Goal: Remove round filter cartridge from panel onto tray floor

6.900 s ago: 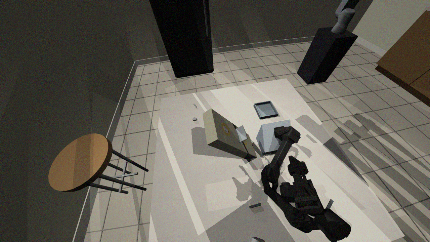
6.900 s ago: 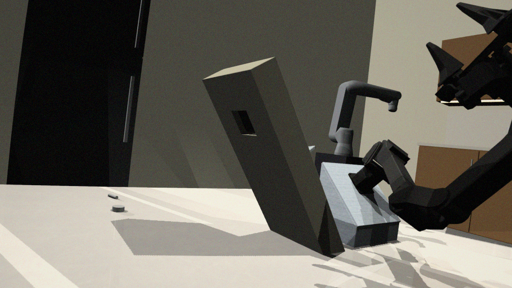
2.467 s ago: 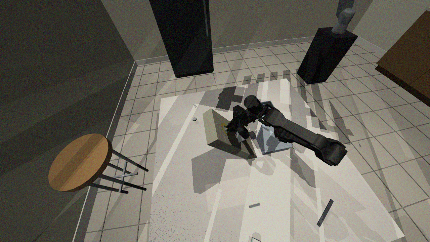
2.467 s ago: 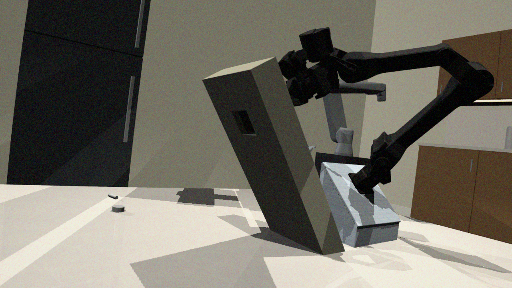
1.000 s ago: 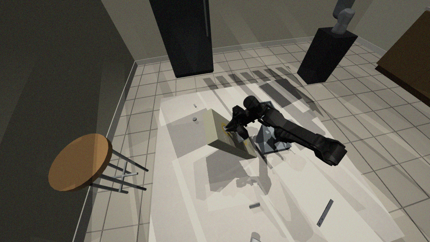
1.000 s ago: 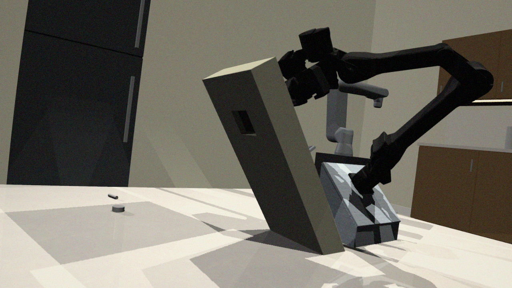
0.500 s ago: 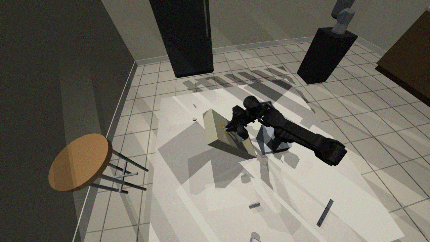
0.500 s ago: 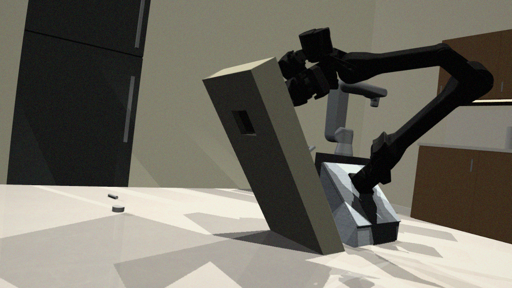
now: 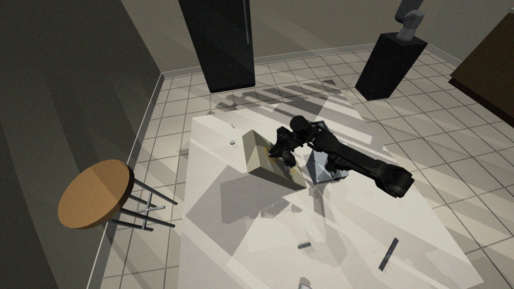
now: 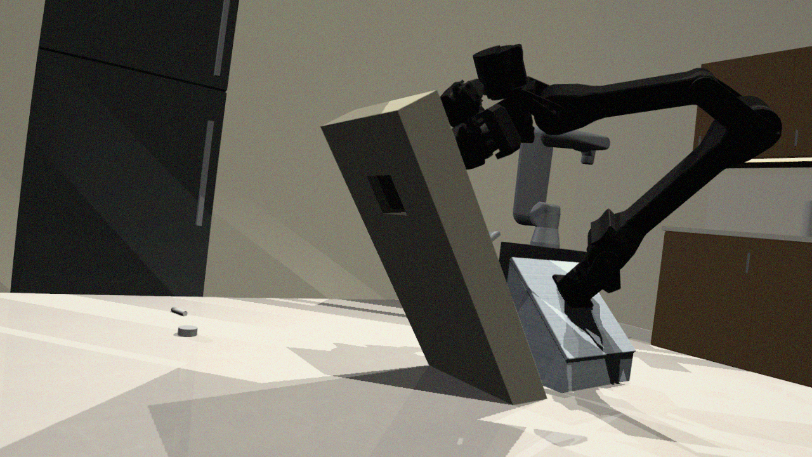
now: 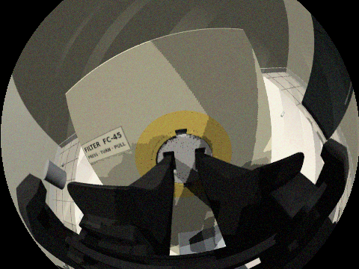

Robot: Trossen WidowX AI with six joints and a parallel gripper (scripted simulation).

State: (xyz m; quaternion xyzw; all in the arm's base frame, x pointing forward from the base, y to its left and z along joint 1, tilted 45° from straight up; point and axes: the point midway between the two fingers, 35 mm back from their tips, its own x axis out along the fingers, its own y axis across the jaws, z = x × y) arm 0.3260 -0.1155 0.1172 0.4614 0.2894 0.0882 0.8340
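Now: gripper tip 10 mm short of the round grey filter cartridge and 10 mm above it.
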